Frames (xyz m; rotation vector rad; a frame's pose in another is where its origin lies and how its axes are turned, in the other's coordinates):
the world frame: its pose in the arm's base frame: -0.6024 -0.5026 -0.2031 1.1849 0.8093 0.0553
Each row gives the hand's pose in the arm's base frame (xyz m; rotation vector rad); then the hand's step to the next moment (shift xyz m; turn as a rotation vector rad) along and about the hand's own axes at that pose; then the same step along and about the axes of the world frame.
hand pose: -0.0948 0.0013 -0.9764 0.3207 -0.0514 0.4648
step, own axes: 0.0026 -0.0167 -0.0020 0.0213 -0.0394 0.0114
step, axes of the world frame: 0.0051 -0.0069 0.0147 0.0136 0.0037 0.0440
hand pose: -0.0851 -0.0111 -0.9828 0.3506 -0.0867 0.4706
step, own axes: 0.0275 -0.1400 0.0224 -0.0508 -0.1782 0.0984
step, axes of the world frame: 0.0240 -0.0289 0.1394 -0.0791 -0.0466 0.1887
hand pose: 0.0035 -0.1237 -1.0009 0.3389 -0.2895 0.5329
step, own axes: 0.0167 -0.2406 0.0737 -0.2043 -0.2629 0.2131
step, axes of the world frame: -0.0090 -0.0281 0.2505 -0.2478 -0.1331 0.2777
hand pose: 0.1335 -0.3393 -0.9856 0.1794 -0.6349 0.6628
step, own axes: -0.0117 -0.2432 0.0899 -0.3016 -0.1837 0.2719
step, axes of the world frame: -0.0673 0.0059 0.2506 -0.3434 -0.1994 0.2024
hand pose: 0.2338 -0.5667 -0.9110 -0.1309 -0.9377 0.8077
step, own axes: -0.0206 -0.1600 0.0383 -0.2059 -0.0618 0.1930
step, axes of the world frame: -0.0625 0.0298 0.1506 -0.2331 -0.1527 0.0764
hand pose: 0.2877 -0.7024 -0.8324 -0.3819 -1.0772 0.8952
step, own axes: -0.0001 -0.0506 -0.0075 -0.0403 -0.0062 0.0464
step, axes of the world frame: -0.0082 0.0236 0.0446 -0.0520 -0.0326 0.0071
